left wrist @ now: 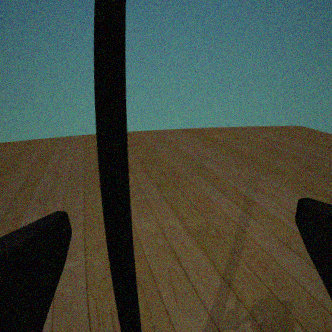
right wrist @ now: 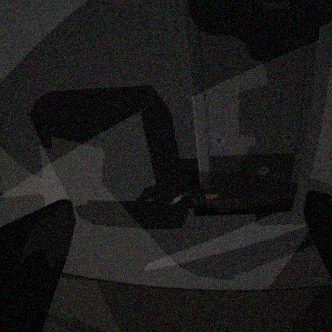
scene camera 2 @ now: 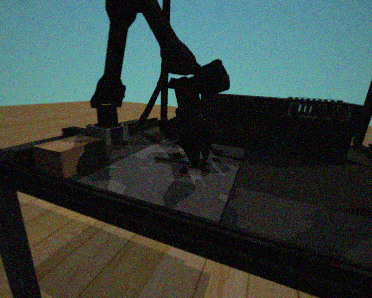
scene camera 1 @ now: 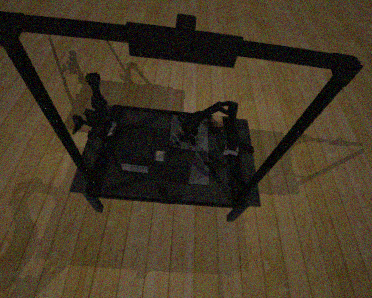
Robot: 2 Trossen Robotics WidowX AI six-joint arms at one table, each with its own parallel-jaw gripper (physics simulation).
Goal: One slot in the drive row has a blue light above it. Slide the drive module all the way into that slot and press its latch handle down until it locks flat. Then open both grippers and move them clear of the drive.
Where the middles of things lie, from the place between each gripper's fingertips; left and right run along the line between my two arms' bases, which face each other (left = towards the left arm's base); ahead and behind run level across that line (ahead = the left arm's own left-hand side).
Labels:
Right now my left hand is 11 cm short of the drive row chassis (scene camera 2: 256, 123), 35 cm to the left of it and 34 cm above it. The rest, counted from my left hand: cardboard box (scene camera 2: 66, 157) 58 cm ahead, 75 cm to the right, 39 cm below.
Now: right hand 160 mm short of the cardboard box, 260 mm to the left of it and 20 mm below it. The rest, counted from my right hand: drive row chassis (310 mm behind, 130 mm to the left, 80 mm above).

